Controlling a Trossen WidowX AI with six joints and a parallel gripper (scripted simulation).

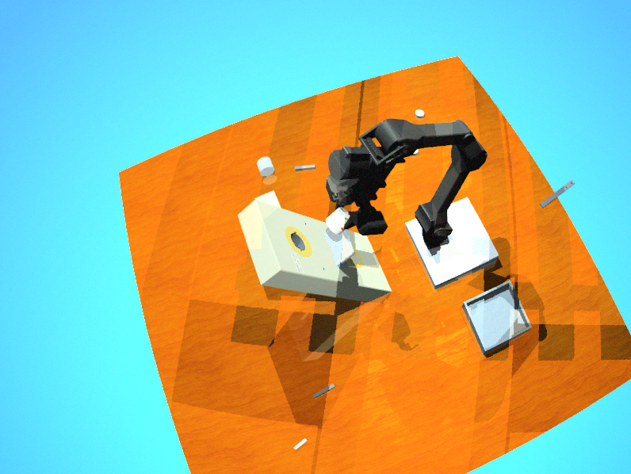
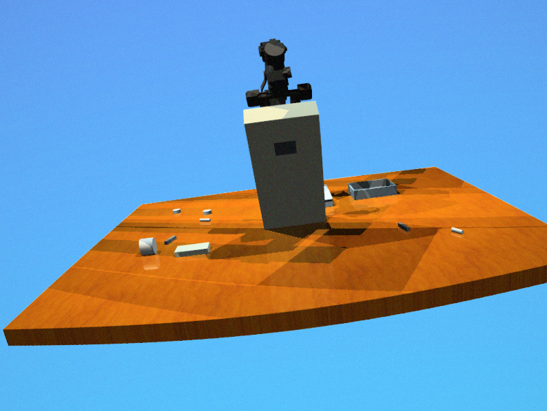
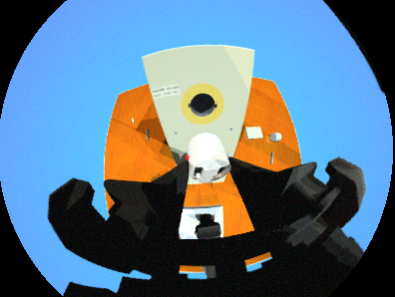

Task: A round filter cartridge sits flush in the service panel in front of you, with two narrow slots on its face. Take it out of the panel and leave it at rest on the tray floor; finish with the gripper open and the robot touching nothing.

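Now: the grey tray 360 mm behind my gripper tip, 230 mm to the left of it and 290 mm below it. The rest, counted from my gripper tip: round filter cartridge (right at my gripper tip); cream block (180 mm ahead, 260 mm to the right, 300 mm below); cream service panel (70 mm ahead, 10 mm to the left, 120 mm below).
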